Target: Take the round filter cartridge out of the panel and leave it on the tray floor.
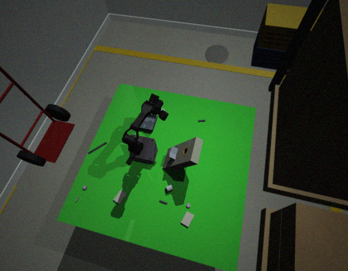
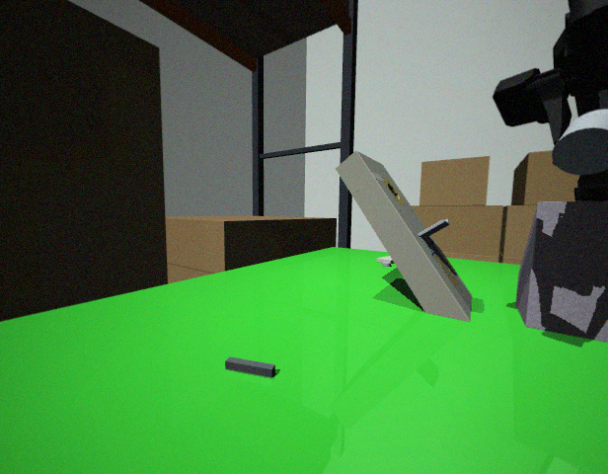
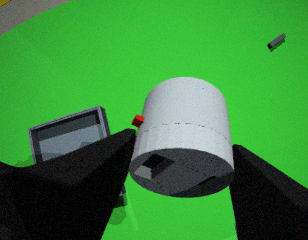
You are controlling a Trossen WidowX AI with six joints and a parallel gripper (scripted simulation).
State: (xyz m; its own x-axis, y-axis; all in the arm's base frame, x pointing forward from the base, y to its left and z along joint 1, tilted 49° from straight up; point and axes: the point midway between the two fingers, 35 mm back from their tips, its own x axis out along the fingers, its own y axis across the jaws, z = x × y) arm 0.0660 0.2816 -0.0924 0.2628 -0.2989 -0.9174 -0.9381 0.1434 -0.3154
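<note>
Now: the square tray 25 cm below my gripper tip, 17 cm behind it and 1 cm to the left of it. The rest, counted from my gripper tip: grey service panel (24 cm to the right, 24 cm ahead, 10 cm below); then grey ledge (25 cm to the right, 19 cm ahead, 12 cm below); then white round filter cartridge (right at my gripper tip).
</note>
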